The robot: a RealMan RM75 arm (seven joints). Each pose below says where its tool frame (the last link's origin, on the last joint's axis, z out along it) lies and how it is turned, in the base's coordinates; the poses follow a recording.
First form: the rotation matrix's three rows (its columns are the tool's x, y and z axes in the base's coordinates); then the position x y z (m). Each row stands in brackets.
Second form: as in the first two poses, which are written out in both.
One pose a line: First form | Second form
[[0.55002 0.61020 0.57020], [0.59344 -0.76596 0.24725], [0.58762 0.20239 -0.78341]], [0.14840 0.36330 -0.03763] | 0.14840 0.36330 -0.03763 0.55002 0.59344 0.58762 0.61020 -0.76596 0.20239
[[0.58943 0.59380 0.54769], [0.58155 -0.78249 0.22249], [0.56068 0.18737 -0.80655]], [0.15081 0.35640 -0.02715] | 0.15081 0.35640 -0.02715 0.58943 0.58155 0.56068 0.59380 -0.78249 0.18737
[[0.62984 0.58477 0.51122], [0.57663 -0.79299 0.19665], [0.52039 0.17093 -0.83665]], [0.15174 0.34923 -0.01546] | 0.15174 0.34923 -0.01546 0.62984 0.57663 0.52039 0.58477 -0.79299 0.17093
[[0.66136 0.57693 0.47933], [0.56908 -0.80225 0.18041], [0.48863 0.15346 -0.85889]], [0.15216 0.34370 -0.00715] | 0.15216 0.34370 -0.00715 0.66136 0.56908 0.48863 0.57693 -0.80225 0.15346
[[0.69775 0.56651 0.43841], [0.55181 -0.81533 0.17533], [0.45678 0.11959 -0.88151]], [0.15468 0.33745 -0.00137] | 0.15468 0.33745 -0.00137 0.69775 0.55181 0.45678 0.56651 -0.81533 0.11959
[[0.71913 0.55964 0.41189], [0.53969 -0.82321 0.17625], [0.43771 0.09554 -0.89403]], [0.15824 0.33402 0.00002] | 0.15824 0.33402 0.00002 0.71913 0.53969 0.43771 0.55964 -0.82321 0.09554
